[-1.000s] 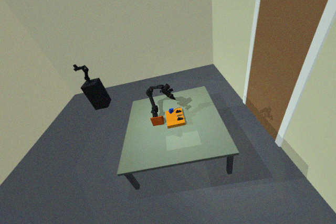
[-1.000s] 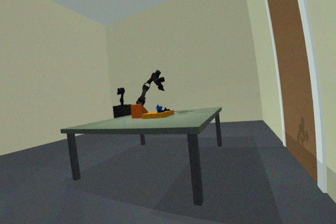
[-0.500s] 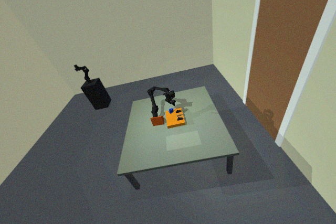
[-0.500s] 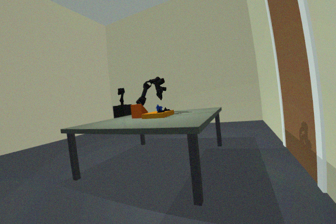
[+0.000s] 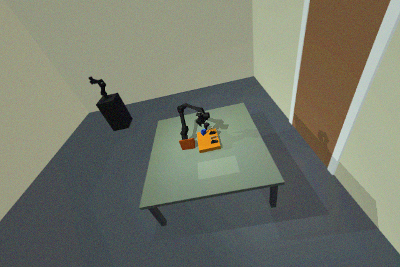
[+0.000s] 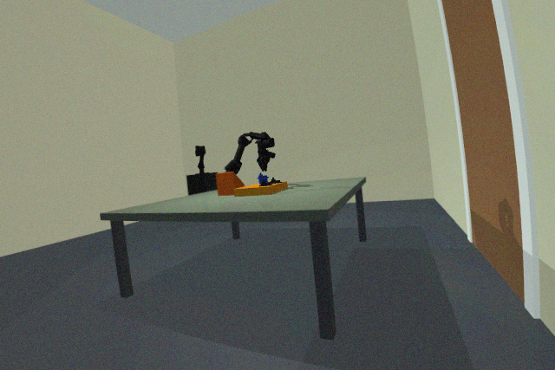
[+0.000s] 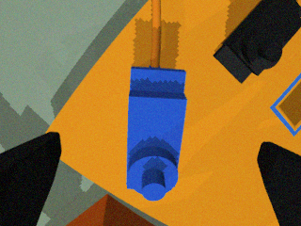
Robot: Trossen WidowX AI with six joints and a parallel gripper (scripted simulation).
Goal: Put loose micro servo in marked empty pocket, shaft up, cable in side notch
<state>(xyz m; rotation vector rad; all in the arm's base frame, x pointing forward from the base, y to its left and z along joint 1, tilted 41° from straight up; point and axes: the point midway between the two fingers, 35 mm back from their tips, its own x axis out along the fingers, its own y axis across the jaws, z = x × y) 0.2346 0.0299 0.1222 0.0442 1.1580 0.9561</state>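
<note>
Now: gripper tip 110 mm above the orange deck, 100 mm to the left of it and 20 mm past it.
</note>
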